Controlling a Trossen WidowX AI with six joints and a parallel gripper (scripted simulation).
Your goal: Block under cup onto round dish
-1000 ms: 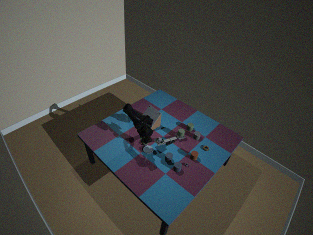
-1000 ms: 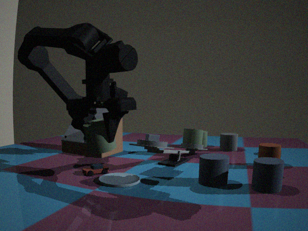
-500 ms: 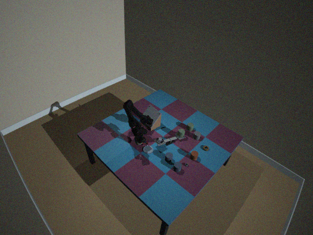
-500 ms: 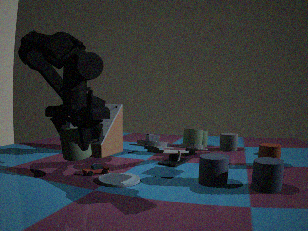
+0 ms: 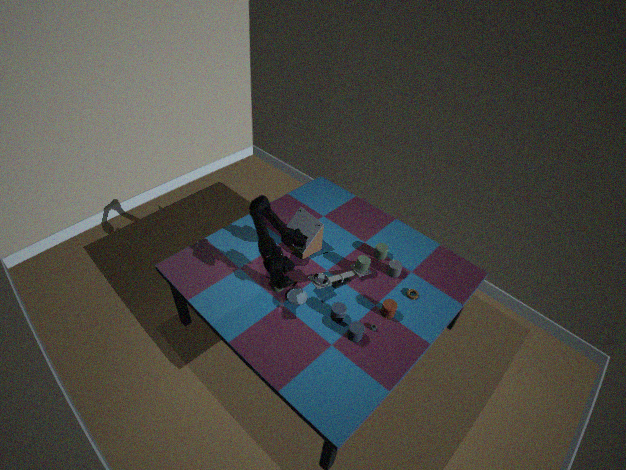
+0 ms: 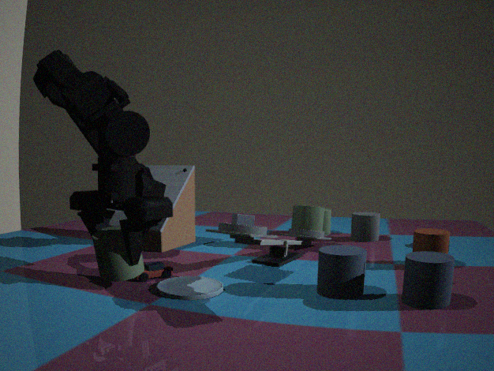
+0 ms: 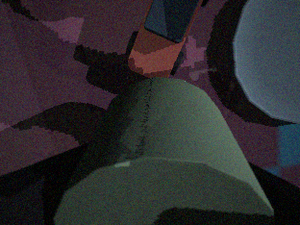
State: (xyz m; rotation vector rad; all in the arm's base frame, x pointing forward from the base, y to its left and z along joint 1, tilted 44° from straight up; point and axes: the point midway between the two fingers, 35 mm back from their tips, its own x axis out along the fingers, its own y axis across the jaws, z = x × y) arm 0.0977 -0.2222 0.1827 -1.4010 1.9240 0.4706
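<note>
The grey block is 16 cm ahead of my gripper tip, 14 cm to the left of it and 4 cm above it. The rest, counted from my gripper tip: red toy car 2 cm ahead, 7 cm to the left, 3 cm below; then green cup 1 cm behind, 2 cm to the right, 1 cm above; then round dish 10 cm ahead, 3 cm to the left, 4 cm below.
</note>
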